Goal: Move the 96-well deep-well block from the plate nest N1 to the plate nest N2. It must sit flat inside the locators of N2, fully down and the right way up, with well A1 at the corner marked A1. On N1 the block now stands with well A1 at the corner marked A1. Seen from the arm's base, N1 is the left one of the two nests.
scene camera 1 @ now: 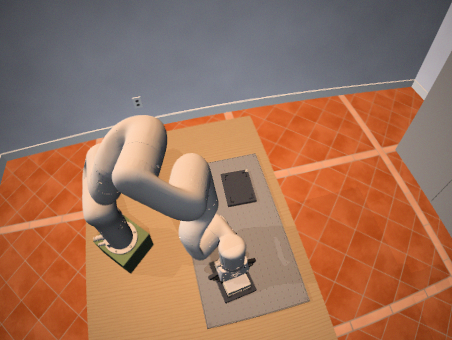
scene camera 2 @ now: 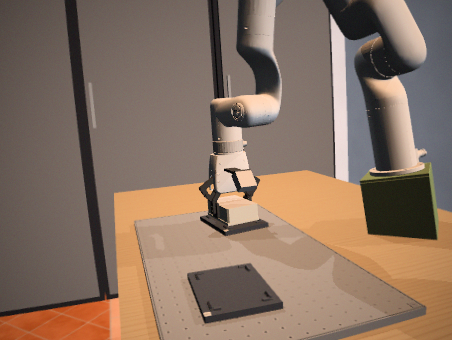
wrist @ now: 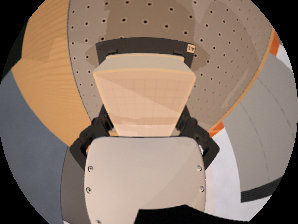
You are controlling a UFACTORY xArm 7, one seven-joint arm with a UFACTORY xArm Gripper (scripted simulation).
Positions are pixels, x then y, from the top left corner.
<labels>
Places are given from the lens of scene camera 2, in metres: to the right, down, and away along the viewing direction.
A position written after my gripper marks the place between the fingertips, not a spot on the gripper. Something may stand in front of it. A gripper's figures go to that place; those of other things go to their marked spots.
my gripper (scene camera 2: 232,214): 0.02, 0.11, 1.02
cream deep-well block (scene camera 2: 234,210): 0.02, 0.10, 0.95
dark plate nest N1 (scene camera 2: 239,292): 0.02, 0.19, 0.62
The marked spots on the dark plate nest N1 and the cream deep-well block are 0.35 m apart.
</labels>
